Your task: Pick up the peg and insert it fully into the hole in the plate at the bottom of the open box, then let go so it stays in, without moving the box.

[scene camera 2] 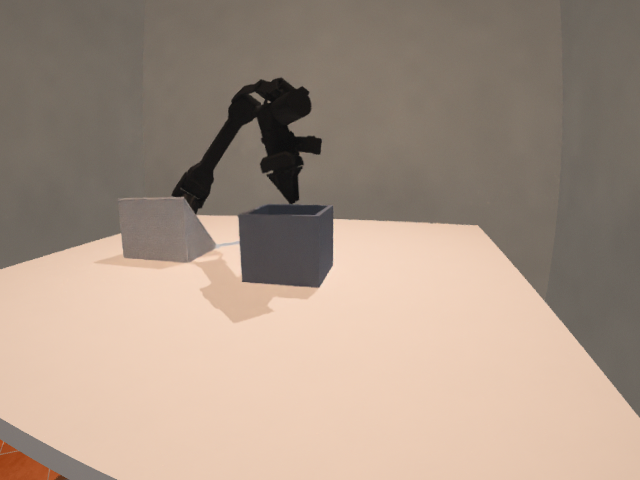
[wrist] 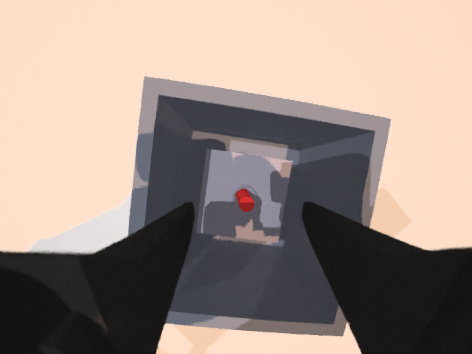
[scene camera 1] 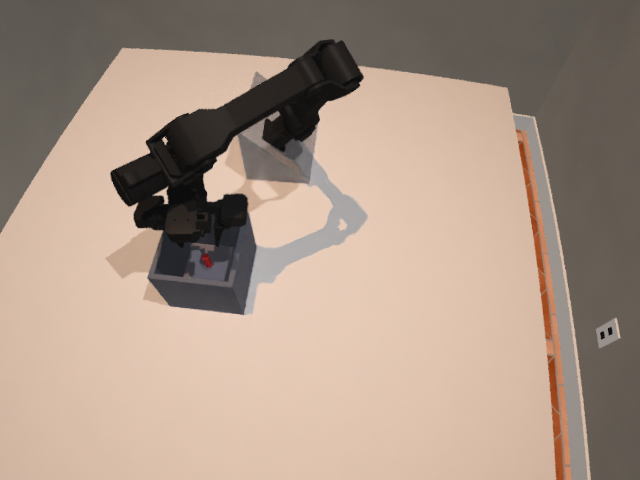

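Seen in the pictures: gripper, between the fingertips: [scene camera 2: 294, 202] [wrist: 248, 209] [scene camera 1: 200, 245]; arm's base, origin of its link: [scene camera 2: 179, 218] [scene camera 1: 274, 135].
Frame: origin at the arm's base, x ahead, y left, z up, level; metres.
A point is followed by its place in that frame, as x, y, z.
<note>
The red peg [scene camera 1: 206, 260] @[0.330, -0.105, -0.016] [wrist: 245, 200] @[0.327, -0.107, -0.012] stands roughly upright at the hole in the pale plate [scene camera 1: 220, 271] @[0.340, -0.081, -0.043] [wrist: 220, 170] @[0.350, -0.082, -0.042] inside the box. Part of the peg shows above the plate. Some of the hole's outline shows beside it in the wrist view; how deep the peg sits cannot be told. The open dark blue-grey box [scene camera 1: 204, 295] @[0.405, -0.096, -0.016] [scene camera 2: 279, 250] @[0.322, -0.188, -0.030] [wrist: 260, 95] @[0.403, -0.104, 0.038] stands upright on the table. My gripper [scene camera 1: 199, 244] @[0.335, -0.101, 0.052] [scene camera 2: 293, 201] @[0.335, -0.101, 0.052] [wrist: 248, 209] @[0.335, -0.101, 0.052] is open and empty, pointing down. Its fingertips are above the box opening in scene camera 2, apart from the peg. The peg is hidden there by the box walls.
A grey wedge-shaped block [scene camera 1: 276, 167] @[0.059, 0.008, -0.046] [scene camera 2: 155, 229] @[-0.037, -0.068, -0.018] stands on the table [scene camera 1: 387, 335] @[0.440, 0.261, -0.100] [scene camera 2: 387, 351] @[0.521, -0.427, -0.100] beside the arm's base, apart from the box. The box walls rise around the plate on all sides. Arm shadows fall across the table and into the box.
</note>
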